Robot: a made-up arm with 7 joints.
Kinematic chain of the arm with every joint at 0, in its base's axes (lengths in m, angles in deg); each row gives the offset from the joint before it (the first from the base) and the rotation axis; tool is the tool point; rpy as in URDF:
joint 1: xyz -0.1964 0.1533 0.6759 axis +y
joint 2: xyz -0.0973 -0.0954 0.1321 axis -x
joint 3: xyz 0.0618 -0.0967 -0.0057 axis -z
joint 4: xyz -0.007 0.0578 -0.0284 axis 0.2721 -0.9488 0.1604
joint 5: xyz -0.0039 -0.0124 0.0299 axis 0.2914 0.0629 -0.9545
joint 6: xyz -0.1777 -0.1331 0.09 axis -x
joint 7: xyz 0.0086 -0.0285 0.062 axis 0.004 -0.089 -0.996
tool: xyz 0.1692 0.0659 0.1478 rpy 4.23 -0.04 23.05
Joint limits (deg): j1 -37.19..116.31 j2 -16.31..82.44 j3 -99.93..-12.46 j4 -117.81..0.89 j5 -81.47..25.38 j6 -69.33..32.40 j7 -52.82..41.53
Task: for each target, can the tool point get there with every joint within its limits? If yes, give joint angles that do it. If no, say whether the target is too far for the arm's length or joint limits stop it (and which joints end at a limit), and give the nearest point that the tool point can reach.
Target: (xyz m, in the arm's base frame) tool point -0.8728 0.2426 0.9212
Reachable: no: joint limits stop it (at a limit: joint 1, joint 3, joint 4, joint 5, joint 6, joint 7) | nearest point -0.6845 0.2128 0.9683 | short by 0.196 m
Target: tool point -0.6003 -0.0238 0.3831
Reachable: no: joint limits stop it (at a limit: joint 1, joint 3, joint 4, joint 6, joint 7) | nearest point -0.4675 -0.0035 0.4470 | short by 0.149 m
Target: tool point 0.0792 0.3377 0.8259
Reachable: yes | joints 75.03 68.95 -70.96 -20.02 -8.61 -11.44 -44.57
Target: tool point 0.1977 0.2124 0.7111
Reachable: yes | joints 92.01 26.32 -57.30 -32.44 -14.28 -8.51 -43.28
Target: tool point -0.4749 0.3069 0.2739
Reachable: no: joint limits stop it (at a limit: joint 1, joint 2, joint 5, joint 6, joint 7) | nearest point -0.3567 0.1998 0.4000 | short by 0.203 m
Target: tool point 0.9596 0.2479 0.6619
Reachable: no: too far | nearest point 0.4027 0.1444 0.6686 | short by 0.566 m
